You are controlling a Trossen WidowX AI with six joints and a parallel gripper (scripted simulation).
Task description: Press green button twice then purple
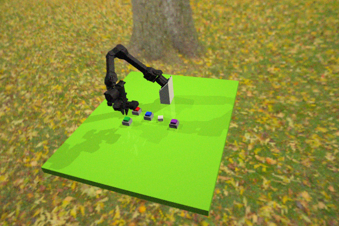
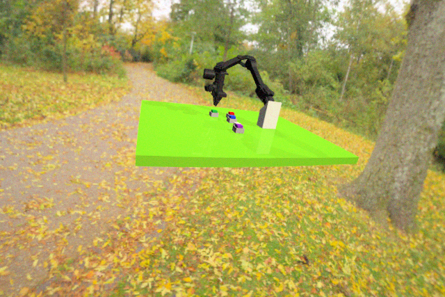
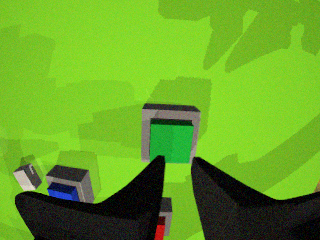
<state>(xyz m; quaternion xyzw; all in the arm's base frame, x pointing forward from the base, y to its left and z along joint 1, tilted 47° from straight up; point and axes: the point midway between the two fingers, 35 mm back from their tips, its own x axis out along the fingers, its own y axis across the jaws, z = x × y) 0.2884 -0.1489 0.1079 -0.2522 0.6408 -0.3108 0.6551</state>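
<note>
Right now the green button is 40 mm below my gripper tip. Round my gripper tip: red button: 110 mm behind, 40 mm below, 20 mm to the left; then blue button: 120 mm to the left, 70 mm behind, 40 mm below; then small white block: 200 mm to the left, 70 mm behind, 60 mm below.
</note>
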